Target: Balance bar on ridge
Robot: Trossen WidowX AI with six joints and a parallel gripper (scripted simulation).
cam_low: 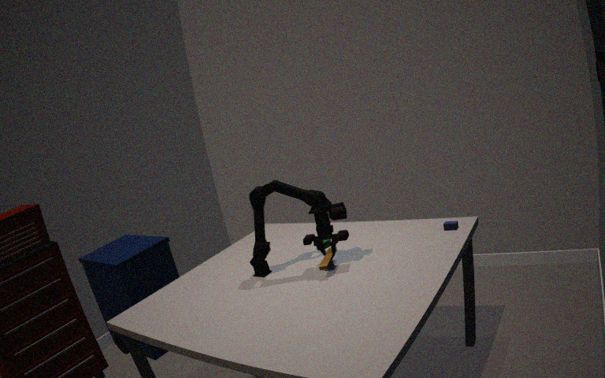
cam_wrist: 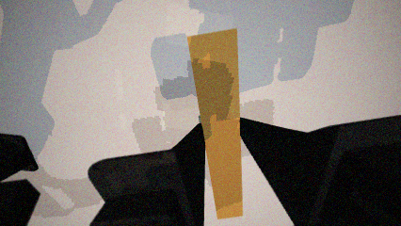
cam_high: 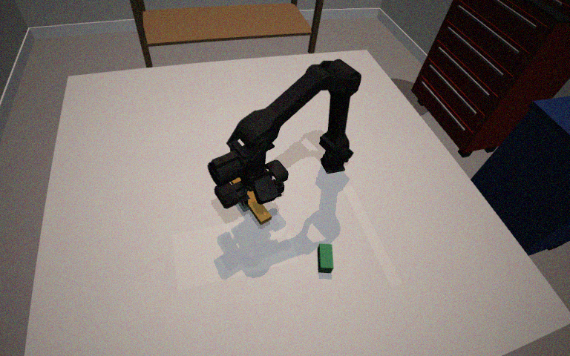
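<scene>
The bar lies 1 cm ahead of my gripper tip and 3 cm to the right of it. From my gripper tip the other things lie so: blue block (44 cm ahead, 39 cm to the left, 3 cm below); green block (15 cm behind, 20 cm to the left, 3 cm below).
</scene>
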